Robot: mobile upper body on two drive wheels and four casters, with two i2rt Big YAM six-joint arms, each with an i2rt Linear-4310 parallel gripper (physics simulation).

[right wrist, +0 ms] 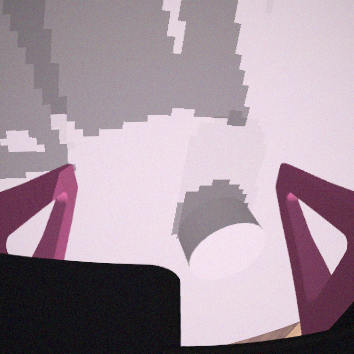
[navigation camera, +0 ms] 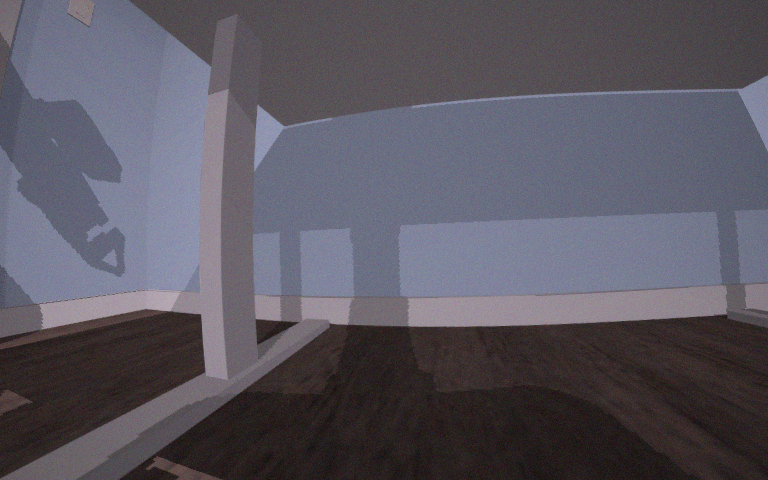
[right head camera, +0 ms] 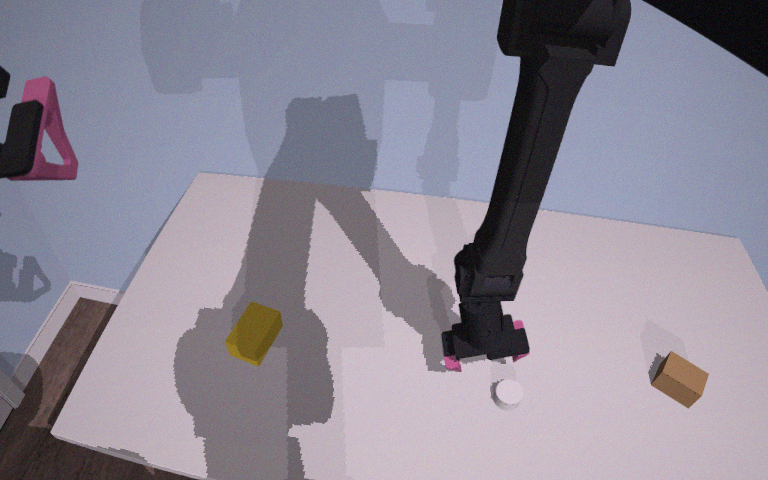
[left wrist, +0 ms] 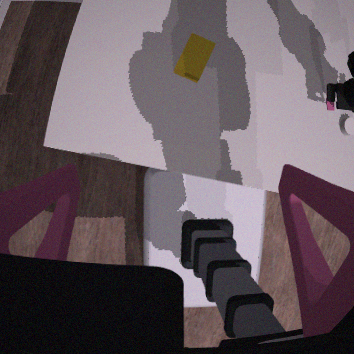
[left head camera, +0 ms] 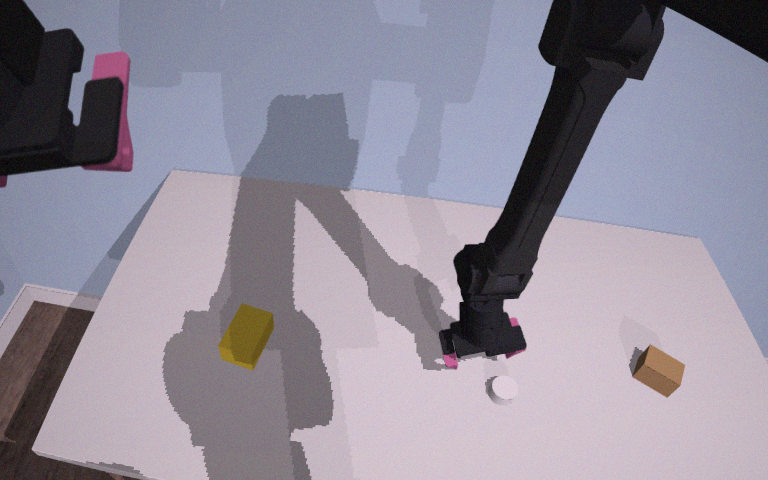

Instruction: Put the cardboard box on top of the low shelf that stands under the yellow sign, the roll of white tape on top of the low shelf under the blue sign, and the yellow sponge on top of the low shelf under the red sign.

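Frame: origin at the left arm's base, x right, y back, z down, level; millimetres.
Seen in the pictures: left gripper, fingertip midpoint: (right head camera: 25,179) (left wrist: 178,175) (left head camera: 65,169); right gripper, fingertip midpoint: (right wrist: 176,174) (right head camera: 486,364) (left wrist: 341,103) (left head camera: 480,361).
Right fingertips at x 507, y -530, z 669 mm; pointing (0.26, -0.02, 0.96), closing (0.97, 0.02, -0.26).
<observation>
Pixels of each thing's top centre, then the offset from my right fingertips to it. "pt": a spot on its surface instead. Level surfaces: height alone.
- yellow sponge, middle of its top: (left head camera: 246,329) (right head camera: 252,326) (left wrist: 195,54) dz -24, dx -419, dy -72 mm
- white tape roll, middle of its top: (right wrist: 228,253) (right head camera: 509,391) (left head camera: 505,387) (left wrist: 350,125) dz -3, dx +30, dy +61 mm
- cardboard box, middle of its top: (right head camera: 686,372) (left head camera: 665,364) dz -29, dx +387, dy +76 mm
- white table, its level: dz +21 mm
- white table leg, surface spot: (navigation camera: 229,226) pt dz +458, dx -561, dy -180 mm
- dark wooden floor, its level: dz +741 mm
The yellow sponge (left head camera: 246,336) (right head camera: 254,333) (left wrist: 195,58) lies at the left part of the white table. The white tape roll (left head camera: 504,389) (right head camera: 508,392) (right wrist: 226,250) stands on the table. The cardboard box (left head camera: 658,371) (right head camera: 680,379) lies farther right. My right gripper (left head camera: 481,362) (right head camera: 484,363) (right wrist: 176,174) is open and empty above the table; in the right wrist view the tape roll shows between and below its fingers, nearer the right-hand one. My left gripper (left wrist: 178,175) is open and empty, high beyond the table's left side. No shelf or sign shows.
The white table (left head camera: 396,430) (right head camera: 407,435) (left wrist: 100,100) stands against a blue wall (left head camera: 651,141). In the navigation camera, a white table leg (navigation camera: 229,226) rises from a foot bar (navigation camera: 164,407) at the left, over a dark wooden floor (navigation camera: 368,441).
</observation>
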